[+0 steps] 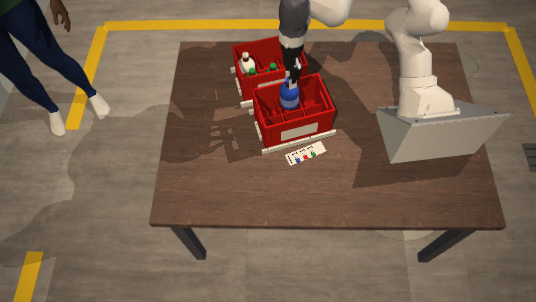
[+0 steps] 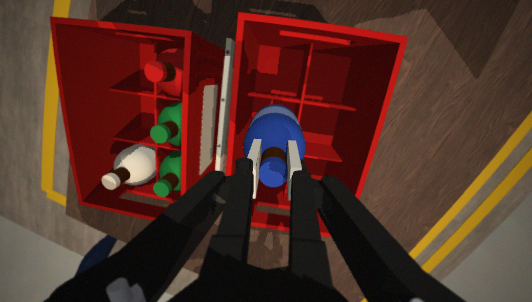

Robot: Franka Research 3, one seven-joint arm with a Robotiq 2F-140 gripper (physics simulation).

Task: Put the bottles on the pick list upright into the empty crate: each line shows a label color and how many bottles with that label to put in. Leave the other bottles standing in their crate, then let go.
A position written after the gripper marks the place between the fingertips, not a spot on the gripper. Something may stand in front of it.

In view: the gripper (image 2: pixel 274 152), a blue bottle (image 2: pixel 275 124), a white bottle (image 2: pixel 135 165) and a green bottle (image 2: pixel 170 169).
